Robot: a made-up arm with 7 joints.
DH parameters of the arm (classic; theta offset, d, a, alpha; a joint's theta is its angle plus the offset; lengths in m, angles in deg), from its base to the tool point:
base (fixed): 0 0 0 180
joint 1: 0 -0.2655 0 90
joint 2: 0 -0.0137 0 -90
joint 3: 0 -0.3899 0 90
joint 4: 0 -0.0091 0 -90
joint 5: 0 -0.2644 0 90
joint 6: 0 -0.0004 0 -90
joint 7: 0 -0.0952 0 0
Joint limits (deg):
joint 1: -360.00..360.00
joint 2: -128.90..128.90
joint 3: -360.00..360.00
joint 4: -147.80..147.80
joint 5: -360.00..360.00
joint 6: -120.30..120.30
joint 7: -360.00..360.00
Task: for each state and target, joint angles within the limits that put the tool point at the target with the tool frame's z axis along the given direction. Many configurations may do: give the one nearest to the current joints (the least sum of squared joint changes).
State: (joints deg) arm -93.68 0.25 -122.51 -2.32 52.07 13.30 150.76
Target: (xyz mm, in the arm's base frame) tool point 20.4 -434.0 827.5 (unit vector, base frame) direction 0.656 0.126 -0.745
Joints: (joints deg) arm -103.50 -40.98 -111.16 6.67 62.64 53.90 150.76
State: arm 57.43 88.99 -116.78 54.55 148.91 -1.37 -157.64
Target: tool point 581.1 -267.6 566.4 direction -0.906 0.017 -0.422
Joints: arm 43.02 65.87 -98.96 36.58 150.66 -1.63 -157.64
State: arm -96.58 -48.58 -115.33 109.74 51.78 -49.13 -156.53
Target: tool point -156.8 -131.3 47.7 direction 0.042 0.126 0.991
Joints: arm -67.39 -93.71 -139.31 143.87 42.27 -73.98 -156.53
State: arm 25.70 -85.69 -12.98 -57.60 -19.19 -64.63 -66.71
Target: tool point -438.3 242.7 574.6 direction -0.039 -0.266 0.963
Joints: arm 26.74 -39.42 8.39 -28.42 9.18 -105.68 -66.71
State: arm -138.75 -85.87 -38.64 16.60 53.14 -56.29 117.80
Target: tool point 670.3 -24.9 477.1 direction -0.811 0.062 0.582
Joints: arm -179.78 -69.65 -44.75 11.55 43.99 -64.06 117.80
